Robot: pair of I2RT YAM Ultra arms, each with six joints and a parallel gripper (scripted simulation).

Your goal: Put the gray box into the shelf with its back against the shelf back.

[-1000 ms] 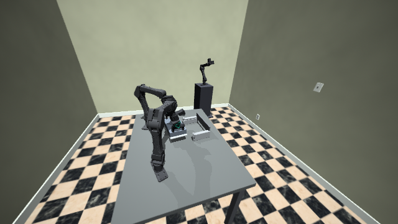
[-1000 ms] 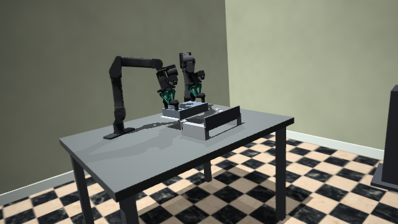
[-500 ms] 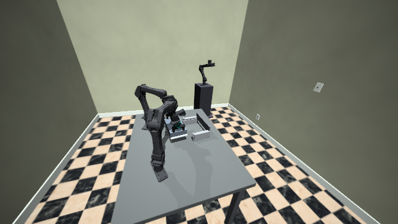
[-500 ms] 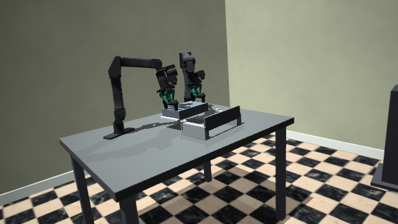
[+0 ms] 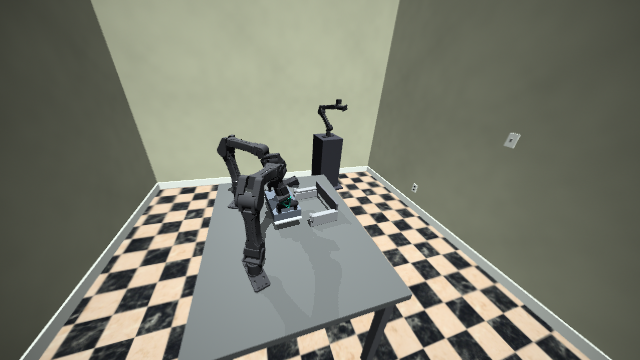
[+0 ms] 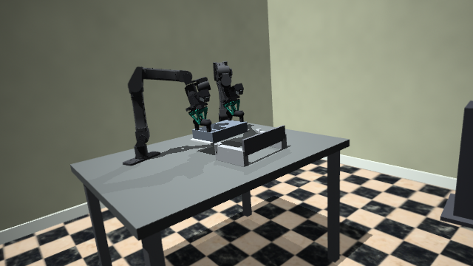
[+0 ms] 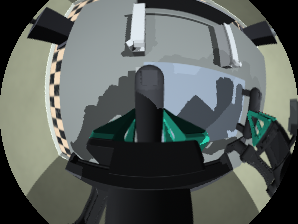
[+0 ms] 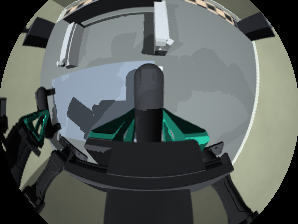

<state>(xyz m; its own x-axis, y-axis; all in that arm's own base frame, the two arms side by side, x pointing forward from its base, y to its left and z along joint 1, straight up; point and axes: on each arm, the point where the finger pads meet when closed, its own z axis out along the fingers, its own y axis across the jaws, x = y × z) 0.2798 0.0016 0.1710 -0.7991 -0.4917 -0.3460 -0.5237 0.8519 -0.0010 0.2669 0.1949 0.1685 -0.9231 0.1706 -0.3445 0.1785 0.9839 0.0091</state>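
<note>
Now: left hand 12 cm to the left of the gray box and 5 cm above it. The rest, counted from my left hand: dark back plate: 31 cm ahead, 13 cm to the right, 9 cm below.
My right hand is 12 cm to the right of the gray box and 5 cm above it. Round my right hand: dark back plate: 31 cm ahead, 12 cm to the left, 8 cm below.
</note>
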